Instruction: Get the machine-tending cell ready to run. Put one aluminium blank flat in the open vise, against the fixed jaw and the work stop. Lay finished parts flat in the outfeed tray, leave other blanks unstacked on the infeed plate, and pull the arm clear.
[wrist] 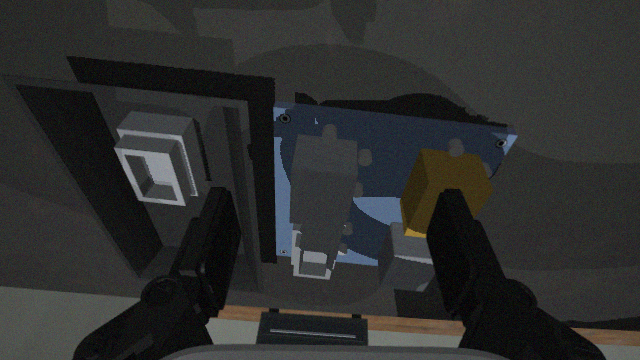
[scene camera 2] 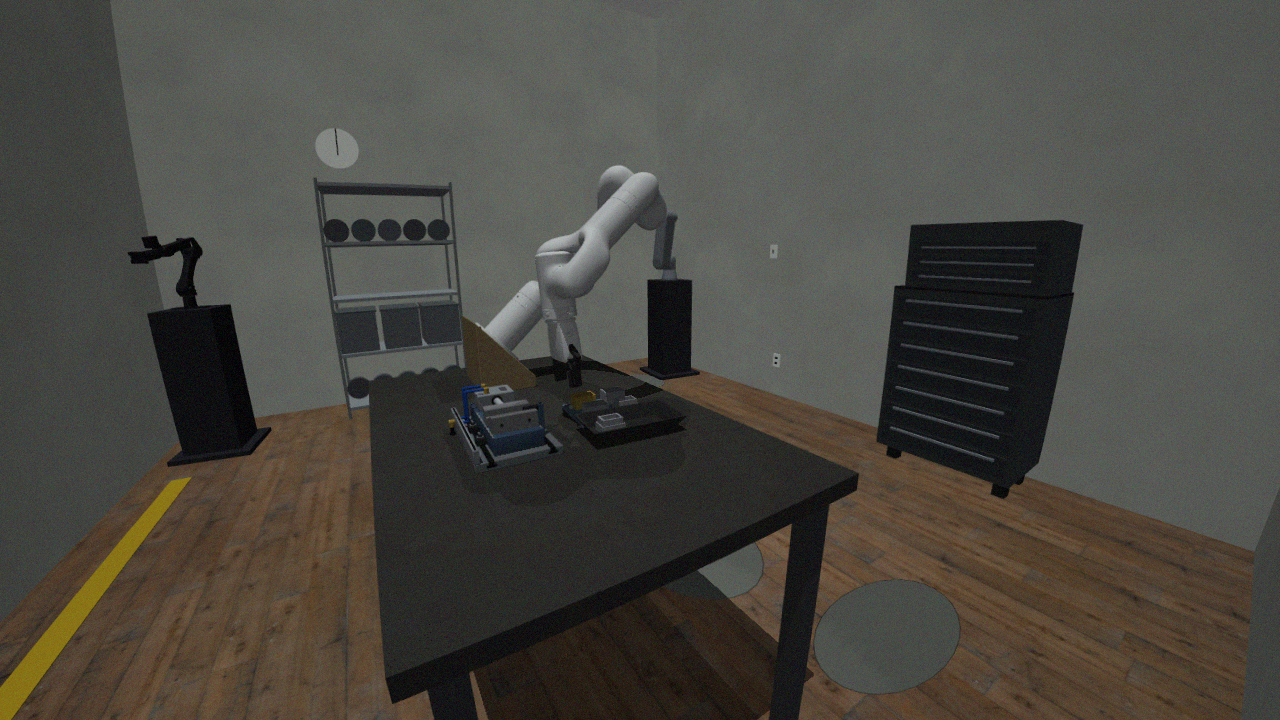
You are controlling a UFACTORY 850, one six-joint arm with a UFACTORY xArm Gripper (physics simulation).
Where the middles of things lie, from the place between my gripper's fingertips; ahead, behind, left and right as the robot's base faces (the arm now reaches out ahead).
My hand is 90 mm past the yellow block (wrist: 434,171), 80 mm above it and 70 mm to the right of it. Round my hand: dark outfeed tray (scene camera 2: 648,417) 120 mm to the left, 120 mm ahead, 80 mm below; blue infeed plate (wrist: 395,141) 110 mm to the left, 100 mm below, 40 mm behind.
